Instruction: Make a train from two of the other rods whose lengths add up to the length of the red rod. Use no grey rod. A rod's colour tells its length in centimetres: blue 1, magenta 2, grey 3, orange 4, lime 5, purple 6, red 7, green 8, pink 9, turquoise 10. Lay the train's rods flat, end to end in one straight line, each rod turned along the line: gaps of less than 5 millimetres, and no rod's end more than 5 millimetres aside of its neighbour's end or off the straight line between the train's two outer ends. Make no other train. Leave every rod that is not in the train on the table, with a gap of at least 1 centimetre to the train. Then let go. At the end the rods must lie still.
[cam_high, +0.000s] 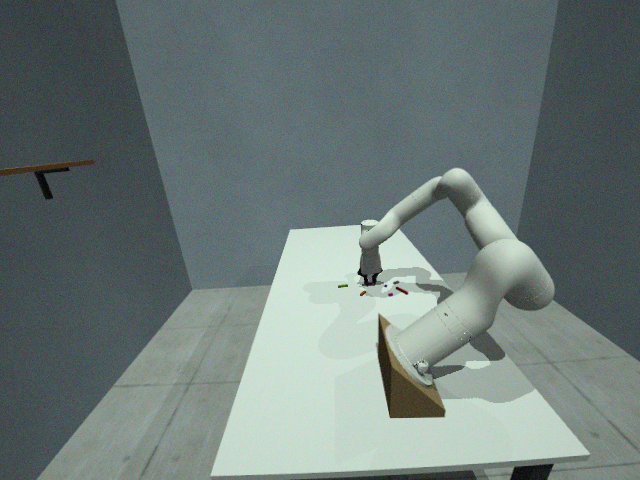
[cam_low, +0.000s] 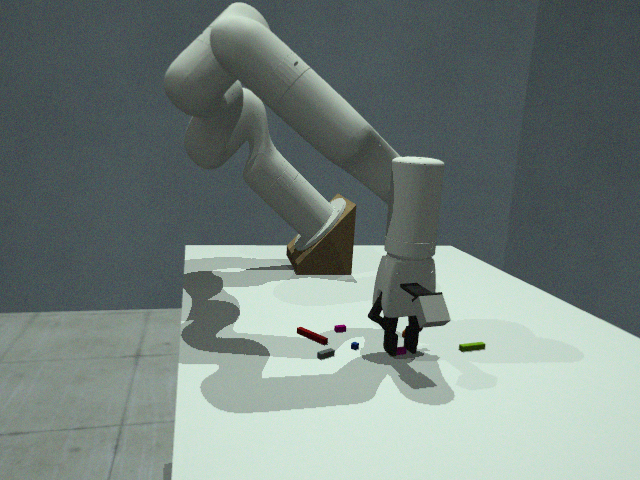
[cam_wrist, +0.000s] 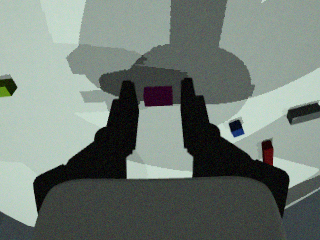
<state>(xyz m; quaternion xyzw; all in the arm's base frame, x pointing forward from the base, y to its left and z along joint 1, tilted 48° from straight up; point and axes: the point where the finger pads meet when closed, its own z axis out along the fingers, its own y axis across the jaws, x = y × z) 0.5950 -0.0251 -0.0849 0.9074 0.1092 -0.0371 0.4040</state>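
My gripper is now 1 cm past the lime rod, 14 cm to the right of it and 2 cm above it. Round my hand: grey rod 1 cm ahead, 13 cm to the right, 2 cm below; then orange rod 9 cm behind, 4 cm to the left, 2 cm below; then blue rod 2 cm behind, 8 cm to the right, 2 cm below.
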